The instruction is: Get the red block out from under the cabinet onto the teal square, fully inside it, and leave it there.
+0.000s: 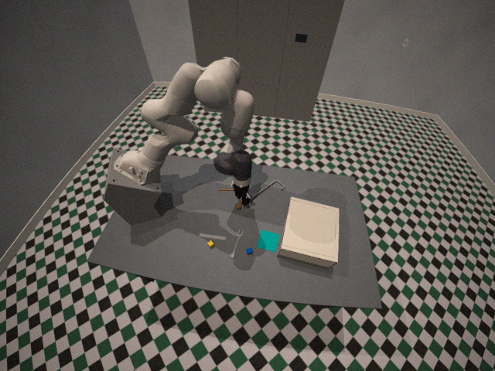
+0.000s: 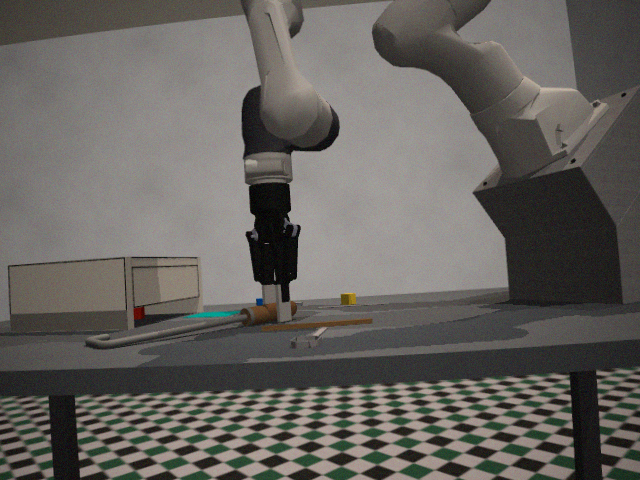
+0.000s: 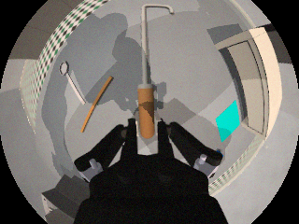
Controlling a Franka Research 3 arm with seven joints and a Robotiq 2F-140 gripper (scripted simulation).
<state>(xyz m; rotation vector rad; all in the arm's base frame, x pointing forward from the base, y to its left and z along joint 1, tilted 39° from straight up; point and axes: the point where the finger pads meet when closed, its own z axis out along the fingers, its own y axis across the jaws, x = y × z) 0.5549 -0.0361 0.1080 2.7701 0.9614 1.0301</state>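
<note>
My gripper is now 12 cm to the right of the thin wooden rod, 7 cm past it and 3 cm above it. Also, from my hand: grey forked tool 24 cm to the right, 3 cm below, 2 cm behind; grey stick 21 cm to the right, 16 cm behind, 3 cm below; hook tool 13 cm ahead, 7 cm to the left, 2 cm below.
</note>
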